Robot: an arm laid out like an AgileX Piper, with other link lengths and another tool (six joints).
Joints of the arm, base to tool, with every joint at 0 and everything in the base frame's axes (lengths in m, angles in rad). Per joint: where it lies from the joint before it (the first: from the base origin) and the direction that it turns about. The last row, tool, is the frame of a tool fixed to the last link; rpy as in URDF.
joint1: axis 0 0 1 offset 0 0 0.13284
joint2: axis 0 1 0 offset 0 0 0
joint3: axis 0 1 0 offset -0.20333 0 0.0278
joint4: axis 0.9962 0 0.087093 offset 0.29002 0 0.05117
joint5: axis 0 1 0 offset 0 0 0
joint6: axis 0.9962 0 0.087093 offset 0.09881 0 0.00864
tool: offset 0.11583 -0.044 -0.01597 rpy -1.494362 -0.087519 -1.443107
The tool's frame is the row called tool.
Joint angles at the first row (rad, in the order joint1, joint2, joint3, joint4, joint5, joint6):
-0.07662, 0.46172, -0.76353, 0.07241, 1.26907, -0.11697
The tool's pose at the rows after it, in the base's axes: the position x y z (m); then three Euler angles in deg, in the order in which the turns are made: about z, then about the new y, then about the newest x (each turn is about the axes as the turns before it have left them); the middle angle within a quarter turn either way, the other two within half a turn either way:
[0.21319 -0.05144 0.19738 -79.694 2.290 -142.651]
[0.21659 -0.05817 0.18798 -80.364 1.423 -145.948]
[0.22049 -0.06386 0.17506 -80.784 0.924 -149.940]
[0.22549 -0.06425 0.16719 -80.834 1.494 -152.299]
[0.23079 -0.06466 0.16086 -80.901 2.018 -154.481]
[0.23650 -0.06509 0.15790 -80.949 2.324 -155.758]
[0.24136 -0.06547 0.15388 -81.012 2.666 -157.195]
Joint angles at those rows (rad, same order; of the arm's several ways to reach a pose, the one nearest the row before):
-0.07665, 0.50810, -0.77271, 0.05605, 1.26905, -0.11934
-0.07658, 0.56784, -0.77902, 0.02546, 1.26757, -0.11925
-0.07659, 0.64166, -0.78481, -0.00001, 1.26513, -0.12020
-0.07664, 0.70451, -0.80124, 0.00002, 1.26105, -0.12025
-0.07664, 0.76881, -0.82446, 0.00001, 1.25913, -0.12025
-0.07660, 0.82128, -0.85009, 0.00000, 1.25518, -0.12022
-0.07663, 0.87151, -0.87268, 0.00001, 1.25331, -0.12024

